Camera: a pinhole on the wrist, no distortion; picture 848 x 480 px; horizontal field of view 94.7 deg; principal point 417.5 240.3 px. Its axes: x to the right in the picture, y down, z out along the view. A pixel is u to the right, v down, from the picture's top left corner.
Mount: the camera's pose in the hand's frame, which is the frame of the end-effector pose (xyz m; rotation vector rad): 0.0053 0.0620 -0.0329 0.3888 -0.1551 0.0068
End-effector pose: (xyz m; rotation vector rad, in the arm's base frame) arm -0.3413 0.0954 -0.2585 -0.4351 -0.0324 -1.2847
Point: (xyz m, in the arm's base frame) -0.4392 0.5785 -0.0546
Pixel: 91 284
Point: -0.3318 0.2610 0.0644
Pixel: 410 282
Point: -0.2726 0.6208 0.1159
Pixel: 226 397
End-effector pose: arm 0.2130 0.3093 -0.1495 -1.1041 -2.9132 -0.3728
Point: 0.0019 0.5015 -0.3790
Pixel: outside the picture
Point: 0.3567 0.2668 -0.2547
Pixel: 99 333
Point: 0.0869 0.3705 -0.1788
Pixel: outside the picture
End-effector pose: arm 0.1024 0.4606 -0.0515 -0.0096 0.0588 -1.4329
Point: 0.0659 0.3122 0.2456
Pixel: 626 240
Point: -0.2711 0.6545 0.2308
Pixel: 248 16
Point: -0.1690 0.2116 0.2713
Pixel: 645 37
